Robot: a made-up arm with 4 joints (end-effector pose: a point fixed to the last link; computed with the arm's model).
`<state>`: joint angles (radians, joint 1 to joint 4).
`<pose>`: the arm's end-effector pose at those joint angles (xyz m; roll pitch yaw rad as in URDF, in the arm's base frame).
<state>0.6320 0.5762 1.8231 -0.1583</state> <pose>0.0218 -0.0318 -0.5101 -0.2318 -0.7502 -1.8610</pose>
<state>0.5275 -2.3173 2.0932 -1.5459</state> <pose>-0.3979 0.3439 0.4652 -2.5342 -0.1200 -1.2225</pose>
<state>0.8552 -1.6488 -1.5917 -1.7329</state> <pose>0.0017 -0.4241 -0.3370 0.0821 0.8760 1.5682</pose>
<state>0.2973 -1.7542 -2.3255 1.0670</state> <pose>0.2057 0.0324 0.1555 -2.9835 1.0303 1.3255</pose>
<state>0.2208 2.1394 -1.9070 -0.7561</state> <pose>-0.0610 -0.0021 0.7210 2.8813 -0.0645 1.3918</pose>
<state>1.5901 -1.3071 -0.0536 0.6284</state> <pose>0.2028 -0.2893 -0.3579 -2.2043 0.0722 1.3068</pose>
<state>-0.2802 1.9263 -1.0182 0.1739</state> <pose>-0.3136 0.0329 0.6996 1.7484 0.2398 1.7600</pose>
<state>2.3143 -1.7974 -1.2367 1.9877</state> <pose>0.0080 -0.0971 0.0639 -0.7960 1.1474 -1.7511</pose>
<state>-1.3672 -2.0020 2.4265 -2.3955</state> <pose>-0.3481 -0.3892 0.0969 0.6890 0.8960 1.0412</pose>
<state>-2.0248 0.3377 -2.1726 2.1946</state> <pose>-0.1048 -0.0728 0.0106 1.9356 -0.7189 -2.3600</pose>
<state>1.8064 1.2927 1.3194 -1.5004</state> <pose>-0.0573 -0.5223 -0.4025 -1.2763 -1.5022 -0.0949</pose>
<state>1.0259 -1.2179 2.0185 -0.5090</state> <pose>0.3968 0.4284 0.0955 1.8618 -0.5948 -1.7524</pose>
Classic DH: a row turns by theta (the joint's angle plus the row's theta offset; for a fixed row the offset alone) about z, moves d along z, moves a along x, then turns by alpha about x. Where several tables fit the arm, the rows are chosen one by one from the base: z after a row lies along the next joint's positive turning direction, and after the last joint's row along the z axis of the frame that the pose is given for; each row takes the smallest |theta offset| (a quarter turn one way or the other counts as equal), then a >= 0, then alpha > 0; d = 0 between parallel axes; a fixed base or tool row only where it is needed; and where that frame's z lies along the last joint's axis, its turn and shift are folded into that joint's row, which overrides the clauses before.
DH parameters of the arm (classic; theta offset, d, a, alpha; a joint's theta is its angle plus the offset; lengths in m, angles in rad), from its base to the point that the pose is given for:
base (fixed): -1.5708 0.038 0 1.5708
joint 1: 1.5708 0.088 0.075 -1.5708
joint 2: -1.5708 0.212 0.063 1.5708
joint 3: 1.5708 0.127 0.325 1.5708
joint 4: 0 0.195 0.044 1.5708
tool (fixed): -1.5708 -0.273 0 0

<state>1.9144 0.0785 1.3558 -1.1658</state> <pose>0.3703 -0.3249 -0.4077 -1.4953 -1.1824 0.9745</pose>
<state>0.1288 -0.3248 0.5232 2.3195</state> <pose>-0.2713 0.3938 0.0287 -2.2697 -0.3451 -0.5108</pose>
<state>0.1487 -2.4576 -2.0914 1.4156</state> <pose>0.0618 0.0455 0.2610 2.2746 0.4549 1.1272</pose>
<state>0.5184 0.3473 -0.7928 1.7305</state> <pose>-0.3516 0.1106 0.0156 -1.8969 0.5949 0.6487</pose>
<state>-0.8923 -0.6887 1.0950 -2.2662</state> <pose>0.0900 0.1326 0.7240 -3.0443 0.5344 -1.1473</pose>
